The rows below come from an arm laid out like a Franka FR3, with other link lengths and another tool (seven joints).
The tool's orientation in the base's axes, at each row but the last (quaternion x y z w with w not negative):
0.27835, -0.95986, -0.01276, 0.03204
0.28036, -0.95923, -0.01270, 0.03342
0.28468, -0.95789, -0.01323, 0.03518
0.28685, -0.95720, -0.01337, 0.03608
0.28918, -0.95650, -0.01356, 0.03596
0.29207, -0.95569, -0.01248, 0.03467
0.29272, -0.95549, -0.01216, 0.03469
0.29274, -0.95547, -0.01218, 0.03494
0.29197, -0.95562, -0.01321, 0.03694
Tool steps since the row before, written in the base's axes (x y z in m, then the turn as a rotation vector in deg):
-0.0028, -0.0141, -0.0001, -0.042, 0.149, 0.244
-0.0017, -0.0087, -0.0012, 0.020, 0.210, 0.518
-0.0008, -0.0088, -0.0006, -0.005, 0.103, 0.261
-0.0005, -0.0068, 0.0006, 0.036, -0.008, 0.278
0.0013, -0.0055, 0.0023, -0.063, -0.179, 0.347
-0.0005, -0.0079, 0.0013, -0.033, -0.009, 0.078
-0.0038, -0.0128, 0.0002, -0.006, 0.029, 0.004
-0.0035, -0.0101, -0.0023, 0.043, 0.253, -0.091
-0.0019, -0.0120, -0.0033, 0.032, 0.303, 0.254
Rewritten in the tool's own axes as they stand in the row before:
0.0099, -0.0104, 0.0002, -0.031, 0.159, -0.240
0.0060, -0.0065, 0.0013, -0.100, 0.189, -0.517
0.0054, -0.0070, 0.0006, -0.036, 0.101, -0.259
0.0042, -0.0054, -0.0006, -0.009, -0.014, -0.280
0.0021, -0.0052, -0.0024, 0.173, -0.098, -0.342
0.0049, -0.0062, -0.0013, 0.037, 0.014, -0.075
0.0103, -0.0085, 0.0000, -0.011, 0.028, -0.003
0.0084, -0.0065, 0.0025, -0.183, 0.182, 0.088
0.0081, -0.0090, 0.0034, -0.180, 0.245, -0.255

